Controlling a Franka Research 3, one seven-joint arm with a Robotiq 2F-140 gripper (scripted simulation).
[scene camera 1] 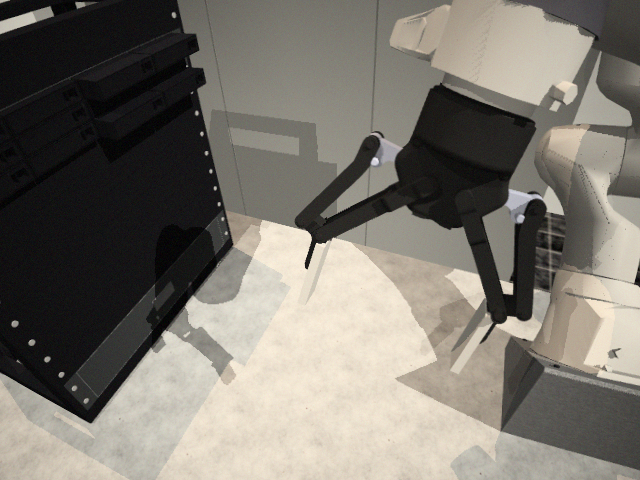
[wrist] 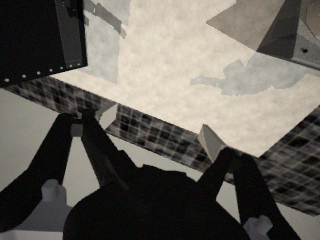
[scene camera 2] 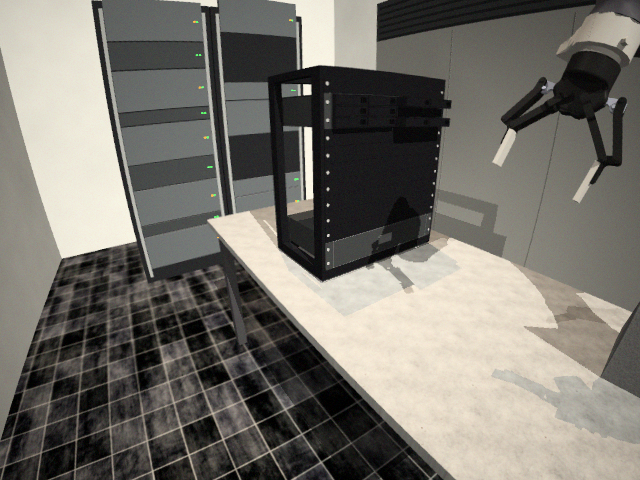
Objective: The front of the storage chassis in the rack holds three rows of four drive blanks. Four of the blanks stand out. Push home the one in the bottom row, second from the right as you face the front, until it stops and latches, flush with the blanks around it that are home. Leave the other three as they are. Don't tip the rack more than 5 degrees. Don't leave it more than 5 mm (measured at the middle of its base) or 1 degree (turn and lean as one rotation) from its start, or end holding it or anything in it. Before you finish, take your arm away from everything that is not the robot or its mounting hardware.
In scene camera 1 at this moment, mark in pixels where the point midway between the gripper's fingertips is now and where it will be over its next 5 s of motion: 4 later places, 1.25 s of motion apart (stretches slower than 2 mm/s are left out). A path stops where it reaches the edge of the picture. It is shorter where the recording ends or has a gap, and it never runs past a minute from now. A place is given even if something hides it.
The gripper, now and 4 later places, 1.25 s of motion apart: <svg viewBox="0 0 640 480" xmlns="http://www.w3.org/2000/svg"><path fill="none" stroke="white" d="M378 329L274 123L271 94L250 96L158 113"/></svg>
